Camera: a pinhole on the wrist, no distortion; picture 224 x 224 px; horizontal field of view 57.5 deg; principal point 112.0 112.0 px. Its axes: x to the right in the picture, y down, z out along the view. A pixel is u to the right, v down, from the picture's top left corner.
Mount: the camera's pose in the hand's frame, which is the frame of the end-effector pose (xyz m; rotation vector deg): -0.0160 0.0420 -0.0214 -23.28 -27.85 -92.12
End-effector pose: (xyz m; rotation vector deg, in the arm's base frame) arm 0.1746 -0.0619 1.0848 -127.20 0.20 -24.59
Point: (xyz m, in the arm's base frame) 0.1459 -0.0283 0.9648
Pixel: 194.4 21.8
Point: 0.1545 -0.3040 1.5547
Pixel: behind the camera
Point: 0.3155 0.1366 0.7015
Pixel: 163.2 123.0
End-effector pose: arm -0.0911 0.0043 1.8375 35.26 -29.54 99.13
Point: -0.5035 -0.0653 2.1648
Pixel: outside the picture
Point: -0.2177 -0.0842 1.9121
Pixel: 79.5 144.9
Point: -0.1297 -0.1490 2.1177
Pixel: 214.3 191.2
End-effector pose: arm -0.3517 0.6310 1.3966 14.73 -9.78 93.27
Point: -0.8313 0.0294 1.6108
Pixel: outside the picture
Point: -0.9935 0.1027 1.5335
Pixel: outside the picture
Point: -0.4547 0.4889 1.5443
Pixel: 155.9 47.3
